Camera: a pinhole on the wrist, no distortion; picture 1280 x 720 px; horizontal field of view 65.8 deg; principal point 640.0 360.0 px. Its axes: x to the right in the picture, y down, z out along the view. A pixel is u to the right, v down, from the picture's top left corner.
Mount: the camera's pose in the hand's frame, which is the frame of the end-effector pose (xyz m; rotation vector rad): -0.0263 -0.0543 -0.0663 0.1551 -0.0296 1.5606
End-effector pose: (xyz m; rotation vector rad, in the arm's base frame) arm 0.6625 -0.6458 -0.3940 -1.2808 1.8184 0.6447
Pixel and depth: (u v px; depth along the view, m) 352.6 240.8 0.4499
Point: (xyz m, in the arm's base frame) 0.9883 -0.4848 -0.6332
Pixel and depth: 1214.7 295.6 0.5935
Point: 0.6265 -0.1693 -0.7616
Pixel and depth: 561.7 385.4 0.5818
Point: 0.9801 -0.3173 -0.6679
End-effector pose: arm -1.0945 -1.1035 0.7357 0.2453 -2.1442 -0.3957
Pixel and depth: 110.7 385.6 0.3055
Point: -1.2607 -1.2932 0.5174
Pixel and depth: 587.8 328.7 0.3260
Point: -1.3063 -1.1607 0.5675
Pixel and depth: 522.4 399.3 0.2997
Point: -1.2703 -1.1720 0.5573
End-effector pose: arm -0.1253 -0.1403 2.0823 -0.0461 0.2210 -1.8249
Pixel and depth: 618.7 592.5 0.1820
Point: -0.1694 -0.0831 2.2154
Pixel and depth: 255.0 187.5 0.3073
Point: -0.3057 -0.1646 2.3301
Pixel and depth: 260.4 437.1 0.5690
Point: -0.3700 -0.0903 2.6097
